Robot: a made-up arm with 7 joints.
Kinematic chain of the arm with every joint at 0, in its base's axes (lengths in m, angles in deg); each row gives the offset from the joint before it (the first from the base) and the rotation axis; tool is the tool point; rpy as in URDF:
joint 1: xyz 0 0 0.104 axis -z
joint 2: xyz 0 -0.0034 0.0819 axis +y
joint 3: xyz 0 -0.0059 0.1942 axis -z
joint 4: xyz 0 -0.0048 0.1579 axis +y
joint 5: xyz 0 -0.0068 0.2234 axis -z
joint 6: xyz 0 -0.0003 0.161 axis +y
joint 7: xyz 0 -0.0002 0.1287 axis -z
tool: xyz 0 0 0 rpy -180 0 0
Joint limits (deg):
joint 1: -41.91..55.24
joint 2: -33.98..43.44
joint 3: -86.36..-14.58
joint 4: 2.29..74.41
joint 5: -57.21..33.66
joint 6: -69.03..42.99
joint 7: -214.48..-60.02
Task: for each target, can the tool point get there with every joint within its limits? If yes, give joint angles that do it. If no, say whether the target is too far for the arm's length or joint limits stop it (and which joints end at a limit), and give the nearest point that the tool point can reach.
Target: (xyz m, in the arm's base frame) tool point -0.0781 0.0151 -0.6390
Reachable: no: joint limits stop it (at a limit: joint 1, joint 2, joint 3, joint 4, joint 6) | nearest point 0.3932 0.4838 0.1485 | short by 1.031 m
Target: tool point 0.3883 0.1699 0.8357
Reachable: yes | joints -5.62 1.98 -21.14 55.32 13.06 -11.58 -185.23
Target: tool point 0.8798 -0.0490 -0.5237
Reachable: no: too far | nearest point 0.6248 -0.0348 0.1479 | short by 0.719 m
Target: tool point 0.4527 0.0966 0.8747
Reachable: yes | joints 12.57 24.82 -62.38 20.02 -23.37 27.47 -85.16
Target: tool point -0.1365 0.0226 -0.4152
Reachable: no: joint limits stop it (at a limit: joint 1, joint 2, joint 4, joint 6) | nearest point 0.3546 0.5124 0.1575 | short by 0.899 m
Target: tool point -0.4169 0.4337 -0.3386
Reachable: no: joint limits stop it (at a limit: joint 1, joint 2, joint 4, joint 6) | nearest point 0.0563 0.6047 0.3094 | short by 0.820 m
